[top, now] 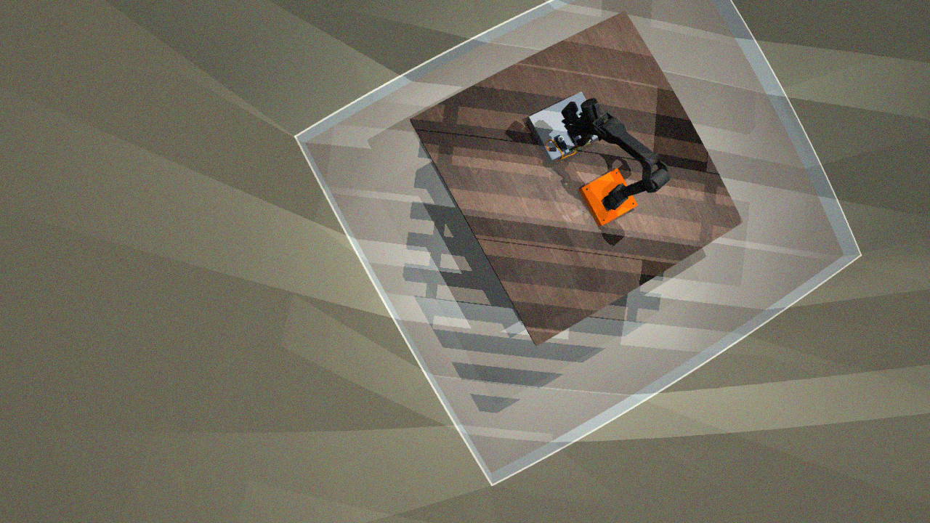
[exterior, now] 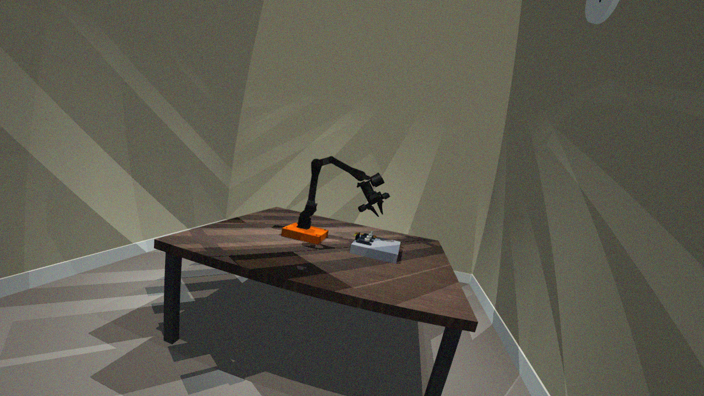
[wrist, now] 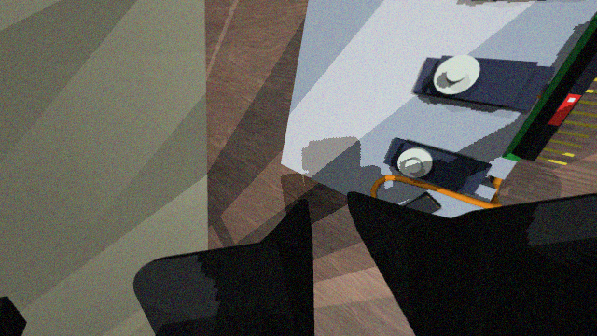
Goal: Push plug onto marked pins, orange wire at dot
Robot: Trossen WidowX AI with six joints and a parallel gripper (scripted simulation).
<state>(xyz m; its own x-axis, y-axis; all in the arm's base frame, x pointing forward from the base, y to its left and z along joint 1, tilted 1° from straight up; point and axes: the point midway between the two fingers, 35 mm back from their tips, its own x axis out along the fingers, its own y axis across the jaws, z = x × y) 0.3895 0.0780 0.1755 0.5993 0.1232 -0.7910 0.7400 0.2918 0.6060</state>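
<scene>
Right now the red band is 10 cm behind my gripper tip, 7 cm to the right of it and 11 cm below it. The rest, counted from my gripper tip: black pin header: 10 cm behind, 9 cm to the right, 12 cm below; then grey printed holder: 6 cm ahead, 9 cm to the right, 16 cm below; then green strip: 10 cm behind, 9 cm to the right, 14 cm below.
</scene>
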